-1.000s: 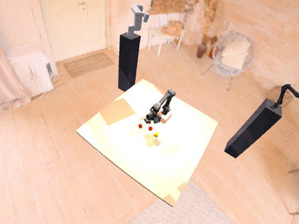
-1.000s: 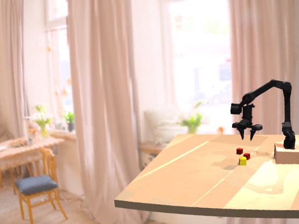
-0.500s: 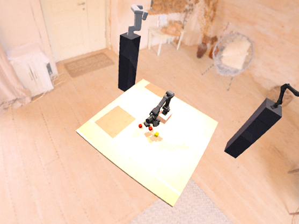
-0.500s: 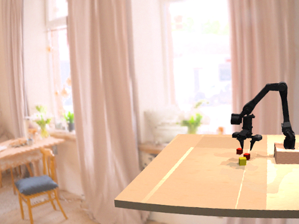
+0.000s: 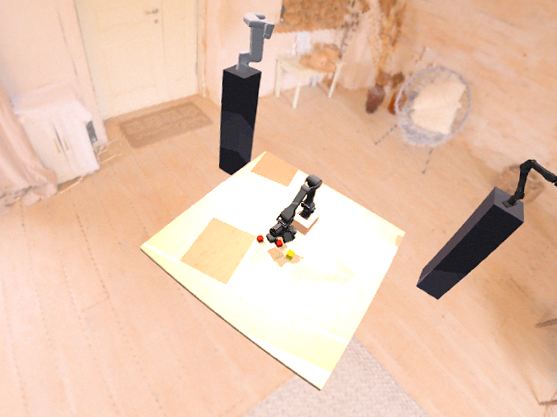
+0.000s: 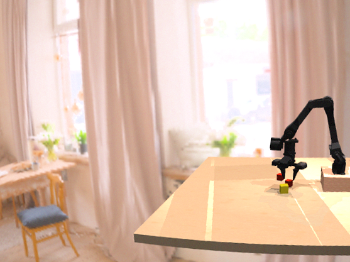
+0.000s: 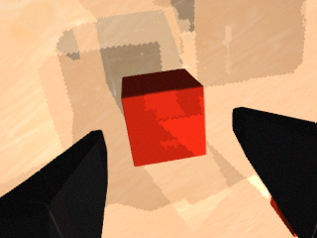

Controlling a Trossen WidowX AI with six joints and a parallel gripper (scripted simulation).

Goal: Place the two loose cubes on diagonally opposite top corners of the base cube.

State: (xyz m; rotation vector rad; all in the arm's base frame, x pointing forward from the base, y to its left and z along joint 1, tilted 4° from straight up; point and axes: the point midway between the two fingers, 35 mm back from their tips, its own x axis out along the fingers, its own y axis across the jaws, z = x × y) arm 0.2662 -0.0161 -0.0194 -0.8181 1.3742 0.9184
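Right now my gripper tip is 2 cm short of the yellow cube, 10 cm to the right of it and 2 cm above it.
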